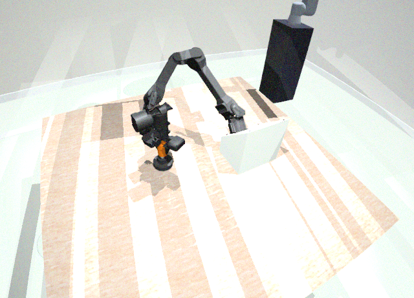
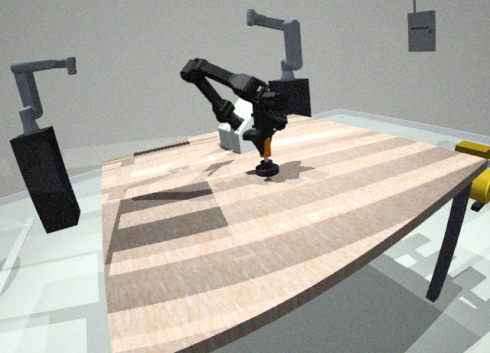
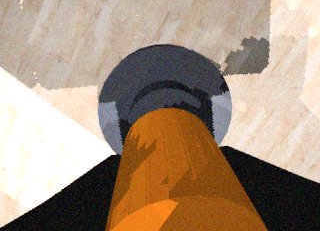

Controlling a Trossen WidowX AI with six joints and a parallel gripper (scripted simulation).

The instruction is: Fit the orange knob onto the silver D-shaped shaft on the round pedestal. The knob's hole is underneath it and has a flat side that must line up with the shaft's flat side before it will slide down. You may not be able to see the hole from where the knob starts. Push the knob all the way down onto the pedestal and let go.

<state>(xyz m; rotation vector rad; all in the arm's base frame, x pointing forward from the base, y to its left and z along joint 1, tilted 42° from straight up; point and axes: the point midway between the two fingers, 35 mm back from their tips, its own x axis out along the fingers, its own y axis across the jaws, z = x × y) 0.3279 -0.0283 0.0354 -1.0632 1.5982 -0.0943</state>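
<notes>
My gripper tip is now 30 mm below the orange knob. From my gripper tip the other things lie so: round pedestal 40 mm below.
</notes>
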